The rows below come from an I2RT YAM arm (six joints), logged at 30 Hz.
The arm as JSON. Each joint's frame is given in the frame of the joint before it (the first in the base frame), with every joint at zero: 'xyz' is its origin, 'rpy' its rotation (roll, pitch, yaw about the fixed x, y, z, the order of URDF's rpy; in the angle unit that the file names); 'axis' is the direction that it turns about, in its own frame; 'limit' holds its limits. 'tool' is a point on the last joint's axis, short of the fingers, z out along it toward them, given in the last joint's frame.
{
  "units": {
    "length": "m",
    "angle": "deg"
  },
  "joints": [
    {
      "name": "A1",
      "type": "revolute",
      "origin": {
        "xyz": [
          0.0,
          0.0,
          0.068
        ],
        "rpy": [
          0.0,
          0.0,
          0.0
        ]
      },
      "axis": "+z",
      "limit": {
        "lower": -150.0,
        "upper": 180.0
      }
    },
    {
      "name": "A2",
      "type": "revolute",
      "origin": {
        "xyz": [
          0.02,
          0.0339,
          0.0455
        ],
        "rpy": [
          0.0,
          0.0,
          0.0
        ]
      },
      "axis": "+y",
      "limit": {
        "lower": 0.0,
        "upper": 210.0
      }
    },
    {
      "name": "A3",
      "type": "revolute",
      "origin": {
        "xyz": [
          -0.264,
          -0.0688,
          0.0
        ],
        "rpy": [
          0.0,
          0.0,
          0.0
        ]
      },
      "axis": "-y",
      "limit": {
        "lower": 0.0,
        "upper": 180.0
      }
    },
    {
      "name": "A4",
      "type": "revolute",
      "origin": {
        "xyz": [
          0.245,
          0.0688,
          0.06
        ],
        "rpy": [
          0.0,
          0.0,
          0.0
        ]
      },
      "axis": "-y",
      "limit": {
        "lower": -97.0,
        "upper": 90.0
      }
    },
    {
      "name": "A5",
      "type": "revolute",
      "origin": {
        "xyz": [
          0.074,
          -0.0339,
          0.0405
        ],
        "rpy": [
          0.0,
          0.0,
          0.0
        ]
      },
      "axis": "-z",
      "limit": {
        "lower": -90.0,
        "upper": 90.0
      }
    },
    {
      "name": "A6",
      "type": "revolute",
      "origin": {
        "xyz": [
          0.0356,
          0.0,
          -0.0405
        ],
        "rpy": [
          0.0,
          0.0,
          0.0
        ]
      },
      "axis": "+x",
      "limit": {
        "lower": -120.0,
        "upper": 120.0
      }
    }
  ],
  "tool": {
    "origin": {
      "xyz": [
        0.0,
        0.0,
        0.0
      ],
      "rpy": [
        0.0,
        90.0,
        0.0
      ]
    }
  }
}
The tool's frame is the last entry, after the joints.
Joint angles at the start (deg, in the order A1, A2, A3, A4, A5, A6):
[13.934, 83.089, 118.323, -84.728, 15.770, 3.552]
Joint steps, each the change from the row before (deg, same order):
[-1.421, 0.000, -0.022, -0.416, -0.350, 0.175]
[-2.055, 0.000, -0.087, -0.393, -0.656, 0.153]
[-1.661, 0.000, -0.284, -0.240, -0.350, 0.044]
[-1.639, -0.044, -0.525, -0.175, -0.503, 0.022]
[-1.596, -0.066, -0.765, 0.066, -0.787, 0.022]
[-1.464, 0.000, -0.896, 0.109, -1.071, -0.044]
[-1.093, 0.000, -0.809, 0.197, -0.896, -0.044]
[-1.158, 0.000, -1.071, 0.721, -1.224, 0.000]
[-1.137, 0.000, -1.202, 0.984, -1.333, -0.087]
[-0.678, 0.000, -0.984, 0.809, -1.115, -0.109]
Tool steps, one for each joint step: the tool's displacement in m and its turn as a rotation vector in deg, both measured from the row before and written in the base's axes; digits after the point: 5 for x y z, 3 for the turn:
[0.00048, -0.00537, -0.00064, 0.277, 0.467, -1.323]
[0.00086, -0.00760, -0.00091, 0.499, 0.551, -1.748]
[0.00100, -0.00618, -0.00150, 0.208, 0.555, -1.472]
[0.00105, -0.00601, -0.00227, 0.311, 0.701, -1.341]
[0.00151, -0.00564, -0.00294, 0.559, 0.694, -1.127]
[0.00201, -0.00497, -0.00371, 0.755, 0.863, -0.780]
[0.00180, -0.00369, -0.00325, 0.653, 0.663, -0.523]
[0.00292, -0.00378, -0.00383, 0.972, 0.391, -0.435]
[0.00339, -0.00373, -0.00416, 1.024, 0.255, -0.285]
[0.00269, -0.00209, -0.00344, 0.841, 0.196, 0.061]

